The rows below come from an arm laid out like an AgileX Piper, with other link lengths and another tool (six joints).
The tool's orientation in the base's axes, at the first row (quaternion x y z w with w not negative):
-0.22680 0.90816 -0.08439 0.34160
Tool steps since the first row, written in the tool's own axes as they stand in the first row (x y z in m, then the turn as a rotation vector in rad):
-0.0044 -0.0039 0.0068 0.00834 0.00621 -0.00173
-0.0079 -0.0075 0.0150 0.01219 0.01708 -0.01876
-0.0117 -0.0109 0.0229 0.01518 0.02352 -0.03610
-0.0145 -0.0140 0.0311 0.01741 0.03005 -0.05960
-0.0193 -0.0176 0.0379 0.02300 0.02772 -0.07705
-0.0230 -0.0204 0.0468 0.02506 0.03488 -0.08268
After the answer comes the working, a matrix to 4 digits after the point.
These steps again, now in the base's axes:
0.0088 -0.0014 -0.0014 -0.00888 0.00156 -0.00547
0.0178 -0.0029 -0.0044 -0.02650 0.00932 0.00175
0.0267 -0.0041 -0.0071 -0.04219 0.01358 0.01107
0.0351 -0.0055 -0.0106 -0.06146 0.01826 0.02544
0.0440 -0.0064 -0.0119 -0.07584 0.01354 0.03604
0.0533 -0.0071 -0.0155 -0.08345 0.01889 0.03687

The tool's axes in the first row as the columns of a matrix, in the base's axes (rounded; the answer above uses it unrounded):
-0.6637 -0.3543 0.6587
-0.4696 0.8829 0.0017
-0.5822 -0.3082 -0.7524

